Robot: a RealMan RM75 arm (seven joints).
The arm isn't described. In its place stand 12 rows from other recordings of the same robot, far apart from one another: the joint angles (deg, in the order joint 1, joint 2, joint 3, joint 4, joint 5, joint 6, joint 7), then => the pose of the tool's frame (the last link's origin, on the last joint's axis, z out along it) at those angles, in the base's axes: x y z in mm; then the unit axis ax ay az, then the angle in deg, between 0 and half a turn.
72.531, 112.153, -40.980, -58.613, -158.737, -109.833, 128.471 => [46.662 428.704 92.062 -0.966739 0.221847 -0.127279 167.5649]
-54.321, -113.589, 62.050, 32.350, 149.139, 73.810, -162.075 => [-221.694 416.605 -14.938 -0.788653 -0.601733 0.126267 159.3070]
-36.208, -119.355, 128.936, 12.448, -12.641, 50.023, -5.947 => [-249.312 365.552 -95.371 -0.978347 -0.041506 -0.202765 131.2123]
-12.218, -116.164, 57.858, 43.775, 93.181, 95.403, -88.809 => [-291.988 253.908 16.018 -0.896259 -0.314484 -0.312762 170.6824]
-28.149, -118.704, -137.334, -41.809, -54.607, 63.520, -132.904 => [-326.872 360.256 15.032 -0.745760 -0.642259 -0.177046 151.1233]
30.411, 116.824, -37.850, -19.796, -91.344, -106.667, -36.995 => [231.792 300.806 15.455 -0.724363 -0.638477 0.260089 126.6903]
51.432, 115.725, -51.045, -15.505, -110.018, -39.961, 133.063 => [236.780 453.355 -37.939 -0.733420 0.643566 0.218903 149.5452]
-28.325, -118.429, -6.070, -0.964, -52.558, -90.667, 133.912 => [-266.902 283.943 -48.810 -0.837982 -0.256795 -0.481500 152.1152]
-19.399, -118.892, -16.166, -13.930, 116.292, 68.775, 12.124 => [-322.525 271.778 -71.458 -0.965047 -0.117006 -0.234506 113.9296]
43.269, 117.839, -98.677, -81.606, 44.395, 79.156, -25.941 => [68.250 342.154 -57.711 -0.978551 0.177763 -0.104103 165.9727]
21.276, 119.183, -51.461, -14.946, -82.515, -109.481, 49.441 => [253.571 238.145 -18.309 -0.849467 0.117413 0.514412 165.7100]
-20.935, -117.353, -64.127, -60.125, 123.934, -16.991, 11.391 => [-217.465 346.070 -106.291 -0.857559 -0.494636 -0.141163 143.4642]
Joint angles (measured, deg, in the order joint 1, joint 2, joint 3, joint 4, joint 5, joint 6, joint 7), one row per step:
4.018 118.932 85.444 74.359 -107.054 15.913 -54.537
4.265 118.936 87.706 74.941 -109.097 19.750 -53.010
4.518 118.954 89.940 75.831 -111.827 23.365 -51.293
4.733 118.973 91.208 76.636 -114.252 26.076 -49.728
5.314 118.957 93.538 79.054 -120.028 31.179 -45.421
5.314 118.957 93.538 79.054 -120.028 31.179 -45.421
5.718 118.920 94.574 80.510 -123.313 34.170 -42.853
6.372 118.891 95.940 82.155 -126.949 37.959 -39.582
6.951 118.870 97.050 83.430 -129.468 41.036 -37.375
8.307 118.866 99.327 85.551 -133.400 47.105 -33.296
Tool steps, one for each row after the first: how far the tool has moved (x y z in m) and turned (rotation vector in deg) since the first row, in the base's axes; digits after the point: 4 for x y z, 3 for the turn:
0.0010 0.0003 0.0042 -1.649 0.182 -0.077
0.0015 0.0007 0.0096 -3.061 -0.226 -0.131
0.0009 0.0005 0.0120 -4.442 -0.755 -0.128
-0.0028 0.0013 0.0193 -6.607 -2.074 -0.376
-0.0028 0.0013 0.0193 -6.607 -2.074 -0.376
-0.0053 0.0014 0.0227 -8.017 -2.925 -0.714
-0.0079 0.0016 0.0270 -9.673 -3.561 -1.597
-0.0100 0.0017 0.0306 -10.956 -4.103 -2.338
-0.0137 0.0018 0.0373 -13.364 -4.435 -4.286

